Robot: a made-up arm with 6 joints.
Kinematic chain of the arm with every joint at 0, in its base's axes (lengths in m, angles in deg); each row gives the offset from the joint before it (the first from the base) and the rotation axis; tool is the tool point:
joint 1: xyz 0 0 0.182 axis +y
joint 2: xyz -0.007 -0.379 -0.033 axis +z
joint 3: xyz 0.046 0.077 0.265 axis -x
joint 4: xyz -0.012 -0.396 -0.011 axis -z
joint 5: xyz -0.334 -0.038 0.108 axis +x
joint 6: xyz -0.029 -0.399 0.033 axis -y
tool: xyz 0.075 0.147 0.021
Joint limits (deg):
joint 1: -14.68..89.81
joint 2: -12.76..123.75
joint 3: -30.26..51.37
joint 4: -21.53..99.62
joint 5: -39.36..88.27
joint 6: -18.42..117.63
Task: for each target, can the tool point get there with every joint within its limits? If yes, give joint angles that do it. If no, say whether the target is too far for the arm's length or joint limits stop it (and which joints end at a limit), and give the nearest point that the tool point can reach.
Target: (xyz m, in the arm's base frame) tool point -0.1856 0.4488 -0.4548
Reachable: no: joint limits stop it (at a limit: joint 1, joint 2, joint 3, joint 4) | nearest point -0.0508 -0.1199 -0.4294 | short by 0.585 m
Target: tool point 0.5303 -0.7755 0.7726
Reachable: yes | joints 13.06 75.16 40.40 -6.02 45.87 64.67
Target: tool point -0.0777 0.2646 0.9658
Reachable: no: joint limits stop it (at a limit: joint 2, joint 3, joint 5) | nearest point -0.0625 -0.0741 0.8127 | short by 0.372 m
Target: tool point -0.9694 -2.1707 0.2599
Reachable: no: too far | nearest point -0.4265 -1.0935 0.3489 | short by 1.210 m
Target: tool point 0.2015 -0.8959 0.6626
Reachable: yes | joints 34.73 51.43 34.85 34.51 33.11 101.55
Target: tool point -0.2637 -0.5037 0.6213
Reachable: yes | joints -3.96 24.86 0.31 86.99 -7.73 35.75
